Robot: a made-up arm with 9 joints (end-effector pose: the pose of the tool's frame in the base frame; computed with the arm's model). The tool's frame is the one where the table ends. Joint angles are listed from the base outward.
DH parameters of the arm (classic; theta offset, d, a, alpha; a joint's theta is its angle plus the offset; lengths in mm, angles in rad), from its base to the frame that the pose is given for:
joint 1: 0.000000 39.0 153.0 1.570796
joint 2: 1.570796 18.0 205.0 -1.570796
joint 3: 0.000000 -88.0 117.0 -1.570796
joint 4: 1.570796 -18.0 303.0 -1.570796
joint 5: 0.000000 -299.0 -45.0 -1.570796
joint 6: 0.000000 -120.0 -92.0 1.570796
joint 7: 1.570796 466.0 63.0 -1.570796
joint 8: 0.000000 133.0 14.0 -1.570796
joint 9: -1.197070 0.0 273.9 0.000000
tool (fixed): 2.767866 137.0 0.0 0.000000
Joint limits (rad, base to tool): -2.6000..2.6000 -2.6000..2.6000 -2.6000..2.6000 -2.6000..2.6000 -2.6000..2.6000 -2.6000..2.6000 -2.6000..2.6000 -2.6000..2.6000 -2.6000..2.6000
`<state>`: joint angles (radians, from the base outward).
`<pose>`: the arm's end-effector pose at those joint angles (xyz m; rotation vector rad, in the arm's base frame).
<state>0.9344 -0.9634 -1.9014 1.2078 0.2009 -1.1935 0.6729 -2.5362 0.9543</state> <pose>0.9255 0.0495 0.1830 0.4384 1.8445 -1.5941</pose>
Working (the frame after each row of the table, in the pose's form):
after joint 1: 0.0909 0.1230 0.0390 1.4450 0.7289 0.7289
after joint 2: 0.2054 0.2477 0.1560 0.2835 -0.5620 0.9046
after joint 3: 0.3058 0.1973 0.0621 -0.8312 0.6023 -0.7402
after joint 4: 0.1586 0.4588 0.0165 -0.4793 -0.5117 1.9988
after joint 5: 0.3434 0.4694 -0.2226 -1.2764 -2.1697 1.3909
after joint 6: 0.4828 0.5279 -0.2257 0.8476 -1.0586 2.3131
after joint 7: 0.6392 0.1263 -0.0378 -0.7248 1.6519 -0.2051
after joint 8: 0.7673 0.1610 -0.0543 1.5121 -0.9097 1.2083
after joint 9: 0.8905 0.1817 0.1895 1.5722 -0.7025 1.0318

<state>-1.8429 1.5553 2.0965 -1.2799 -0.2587 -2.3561 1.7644 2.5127 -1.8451</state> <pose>0.0468 -0.2474 -0.8658 -0.9681 -1.8862 -0.9220</pose>
Working (the frame after each row of the table, in the pose's form):
after joint 1: -0.0411 -0.1474 0.0390 1.0680 -1.4068 -1.4068
after joint 2: -0.0034 0.0549 0.0422 -2.4947 -1.8939 -0.0193
after joint 3: 0.0780 -0.0302 0.1293 1.4949 -0.6233 -0.6265
after joint 4: 0.2932 -0.2267 0.2141 -0.1003 -0.2732 -0.7943
after joint 5: 0.3334 -0.2457 -0.0849 -1.4626 0.5979 -1.0528
after joint 6: 0.2733 -0.3730 -0.1402 -1.3243 -2.3545 -0.4543
after joint 7: 0.2069 -0.2086 -0.5757 1.6275 -0.5889 -1.3359
after joint 8: 0.0804 -0.2494 -0.5614 -1.1915 -1.6999 -0.7580
after joint 9: 0.0910 -0.3643 -0.8098 -1.7729 1.3790 1.2413

